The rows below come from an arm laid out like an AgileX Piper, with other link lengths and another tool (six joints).
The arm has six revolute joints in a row. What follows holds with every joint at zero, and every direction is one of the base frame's. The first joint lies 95.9 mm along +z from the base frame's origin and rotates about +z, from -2.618 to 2.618 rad. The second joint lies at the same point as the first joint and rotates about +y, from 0 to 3.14 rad. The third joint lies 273.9 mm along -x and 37.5 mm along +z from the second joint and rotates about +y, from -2.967 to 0 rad. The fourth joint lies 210.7 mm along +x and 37.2 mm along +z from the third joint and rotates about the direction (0.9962, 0, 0.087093), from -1.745 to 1.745 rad. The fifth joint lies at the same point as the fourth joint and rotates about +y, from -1.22 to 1.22 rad. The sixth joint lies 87 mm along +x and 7.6 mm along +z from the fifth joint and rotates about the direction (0.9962, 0, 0.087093), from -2.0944 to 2.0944 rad. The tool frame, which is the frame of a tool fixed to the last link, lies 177.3 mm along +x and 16 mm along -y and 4.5 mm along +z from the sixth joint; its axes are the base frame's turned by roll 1.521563, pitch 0.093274 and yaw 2.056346 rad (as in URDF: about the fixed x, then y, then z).
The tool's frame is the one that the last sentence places.
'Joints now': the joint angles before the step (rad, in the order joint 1, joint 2, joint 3, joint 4, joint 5, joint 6). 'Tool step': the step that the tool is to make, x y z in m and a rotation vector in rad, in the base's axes. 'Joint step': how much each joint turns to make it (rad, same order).
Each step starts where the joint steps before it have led.
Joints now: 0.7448, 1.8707, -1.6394, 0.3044, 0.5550, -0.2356
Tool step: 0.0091, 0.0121, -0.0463, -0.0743, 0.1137, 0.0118
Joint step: -0.0098, 0.1677, -0.1721, -0.0060, 0.1394, 0.0302
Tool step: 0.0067, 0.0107, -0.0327, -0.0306, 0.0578, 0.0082
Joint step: -0.0030, 0.1171, -0.1036, 0.0117, 0.0517, 0.0033
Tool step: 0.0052, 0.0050, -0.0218, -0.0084, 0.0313, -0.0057
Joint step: -0.0048, 0.0669, -0.0423, 0.0146, 0.0047, -0.0001
